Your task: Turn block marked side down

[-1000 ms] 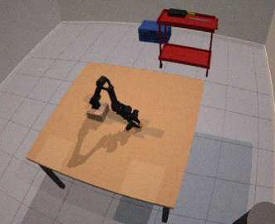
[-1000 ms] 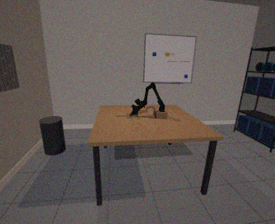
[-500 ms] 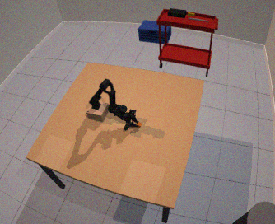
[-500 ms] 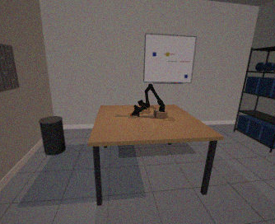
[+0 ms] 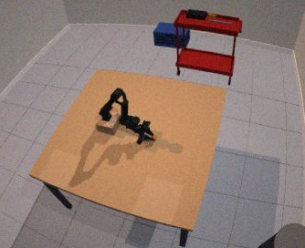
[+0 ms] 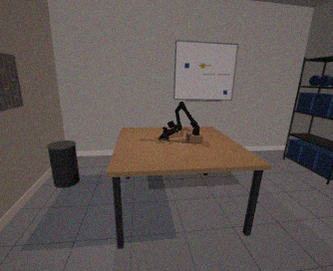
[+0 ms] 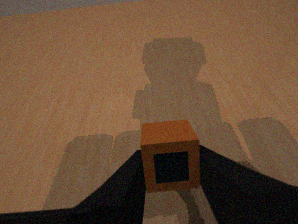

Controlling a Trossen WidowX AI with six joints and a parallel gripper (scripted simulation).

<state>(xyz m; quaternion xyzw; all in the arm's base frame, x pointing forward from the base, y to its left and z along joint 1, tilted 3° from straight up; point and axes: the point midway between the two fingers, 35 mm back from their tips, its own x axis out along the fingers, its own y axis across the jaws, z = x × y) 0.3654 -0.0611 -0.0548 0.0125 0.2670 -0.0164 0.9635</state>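
The orange block lies 1 cm behind my gripper tip and 1 cm above it.
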